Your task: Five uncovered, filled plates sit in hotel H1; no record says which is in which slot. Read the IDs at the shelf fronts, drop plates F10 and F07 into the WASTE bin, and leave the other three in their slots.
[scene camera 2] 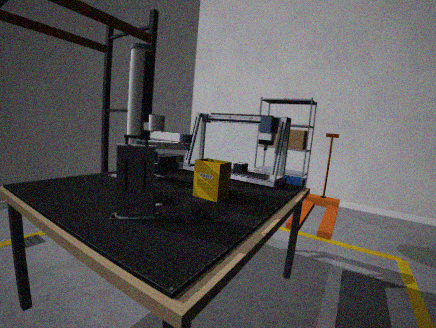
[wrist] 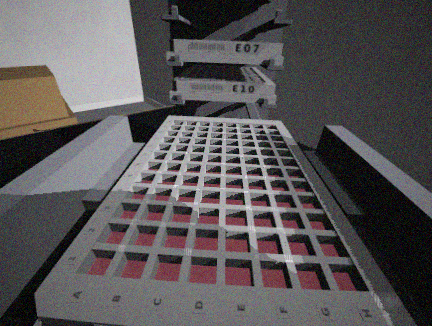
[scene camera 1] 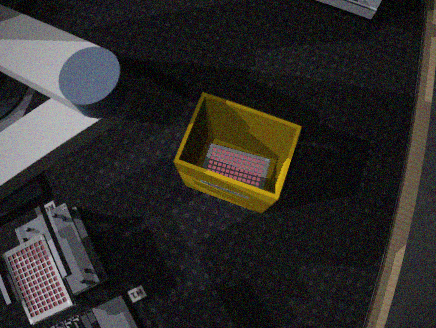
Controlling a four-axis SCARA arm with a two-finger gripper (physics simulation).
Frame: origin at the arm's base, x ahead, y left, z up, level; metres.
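Seen in the pictures: gripper, between the fingertips: (wrist: 224,138) (scene camera 1: 39,289).
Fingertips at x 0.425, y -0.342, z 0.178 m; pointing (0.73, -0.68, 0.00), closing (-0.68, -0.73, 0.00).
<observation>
A point is followed by its place in that frame.
My gripper (wrist: 224,138) @(y -0.342, x 0.425, z 0.178 m) (scene camera 1: 37,279) @(y -0.342, x 0.425, z 0.178 m) is shut on a grey plate with pink-red wells (wrist: 237,217) @(y -0.314, x 0.387, z 0.170 m) (scene camera 1: 44,287) @(y -0.336, x 0.430, z 0.173 m), which lies level between the fingers; its front ID is hidden. Beyond it in the wrist view, hotel H1 (scene camera 1: 117,314) @(y -0.370, x 0.526, z 0.021 m) (scene camera 2: 135,167) @(y -0.493, x 0.590, z 0.212 m) holds plate E07 (wrist: 247,48) @(y -0.398, x 0.465, z 0.218 m) above plate E10 (wrist: 243,89) @(y -0.398, x 0.465, z 0.190 m). Bare slot brackets show above E07. Other slots are hidden. The yellow WASTE bin (scene camera 1: 260,199) @(y -0.086, x 0.704, z 0.163 m) (scene camera 2: 211,182) @(y -0.086, x 0.682, z 0.109 m) stands open on the table, apart from the gripper. A plate with pink-red wells (scene camera 1: 237,160) @(y -0.005, x 0.647, z 0.033 m) lies at its bottom, ID not readable.
The white arm (scene camera 1: 37,55) @(y -0.034, x 0.368, z 0.339 m) reaches in from the left in scene view 1. An H1 tag (scene camera 1: 136,293) @(y -0.318, x 0.546, z 0.013 m) lies beside the hotel. A gantry frame (scene camera 2: 284,145) @(y 0.613, x 0.846, z 0.309 m) stands behind the bin. The table's wooden edge (scene camera 1: 407,200) @(y 0.042, x 1.029, z 0.000 m) runs along the right.
</observation>
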